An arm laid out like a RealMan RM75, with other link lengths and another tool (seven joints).
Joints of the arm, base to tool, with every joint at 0 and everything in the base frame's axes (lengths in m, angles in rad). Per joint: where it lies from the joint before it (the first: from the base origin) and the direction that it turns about. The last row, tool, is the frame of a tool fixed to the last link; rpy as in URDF.
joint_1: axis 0 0 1 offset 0 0 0.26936
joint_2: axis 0 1 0 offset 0 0 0
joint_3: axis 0 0 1 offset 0 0 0.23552
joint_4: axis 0 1 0 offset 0 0 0
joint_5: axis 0 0 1 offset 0 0 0.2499
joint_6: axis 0 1 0 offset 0 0 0
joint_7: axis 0 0 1 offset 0 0 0.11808
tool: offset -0.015 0.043 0.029 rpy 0 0.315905 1.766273
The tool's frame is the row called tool.
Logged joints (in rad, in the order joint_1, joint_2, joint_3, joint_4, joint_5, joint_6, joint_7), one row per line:
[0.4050 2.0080 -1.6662 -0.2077 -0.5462 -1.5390 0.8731]
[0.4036 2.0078 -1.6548 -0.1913 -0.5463 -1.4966 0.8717]
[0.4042 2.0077 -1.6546 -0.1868 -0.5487 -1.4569 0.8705]
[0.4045 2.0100 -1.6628 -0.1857 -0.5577 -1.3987 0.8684]
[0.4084 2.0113 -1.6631 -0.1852 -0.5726 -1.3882 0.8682]
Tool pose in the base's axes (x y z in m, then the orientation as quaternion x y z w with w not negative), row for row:
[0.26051 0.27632 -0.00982 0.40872 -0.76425 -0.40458 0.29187]
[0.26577 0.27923 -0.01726 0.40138 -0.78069 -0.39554 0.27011]
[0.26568 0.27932 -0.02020 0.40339 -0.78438 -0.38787 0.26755]
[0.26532 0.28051 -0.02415 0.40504 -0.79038 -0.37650 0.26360]
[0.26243 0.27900 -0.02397 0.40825 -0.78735 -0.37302 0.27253]
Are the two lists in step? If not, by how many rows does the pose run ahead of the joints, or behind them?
The pose runs 2 rows ahead of the joints: the pose in row i belongs to the joints in row i + 2.
